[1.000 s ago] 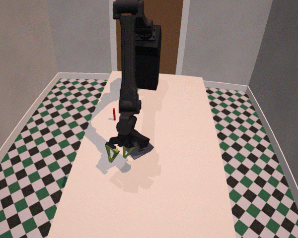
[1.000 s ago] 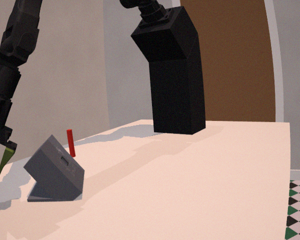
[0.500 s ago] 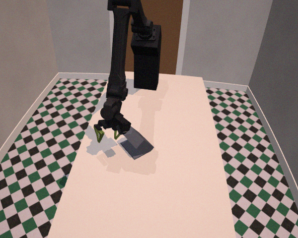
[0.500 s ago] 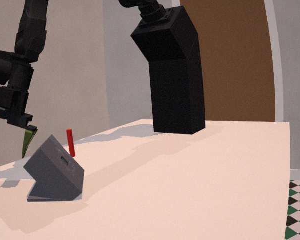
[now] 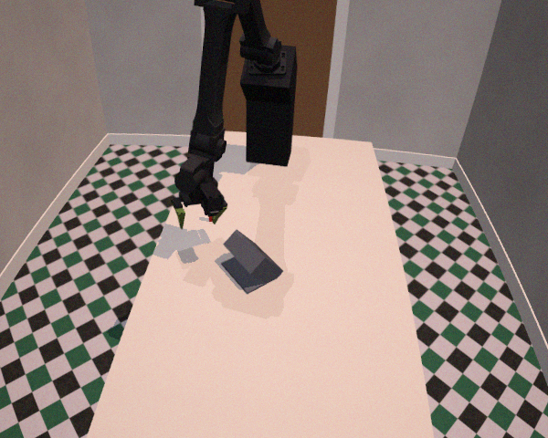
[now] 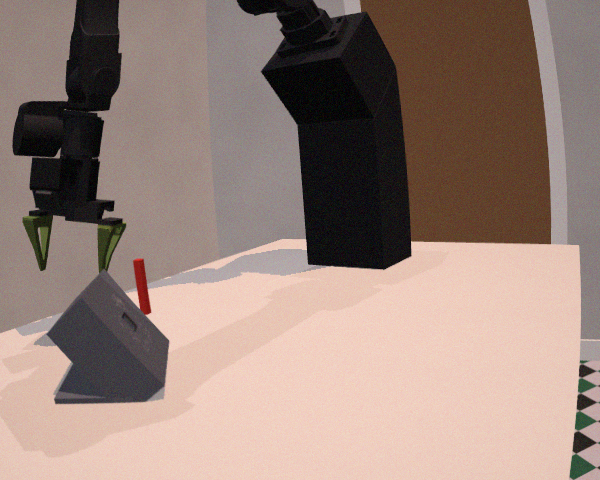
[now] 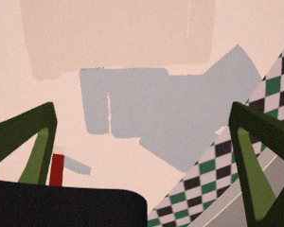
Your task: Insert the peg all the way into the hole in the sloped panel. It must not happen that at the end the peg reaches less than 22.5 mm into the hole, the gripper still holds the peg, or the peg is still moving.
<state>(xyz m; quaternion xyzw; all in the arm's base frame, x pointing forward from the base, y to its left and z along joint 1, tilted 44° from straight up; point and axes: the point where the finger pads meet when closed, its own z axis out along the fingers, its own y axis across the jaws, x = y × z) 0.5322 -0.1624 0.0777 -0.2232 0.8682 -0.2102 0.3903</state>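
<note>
The red peg is 120 mm behind my hand, 50 mm below it and 10 mm to the left of it.
</note>
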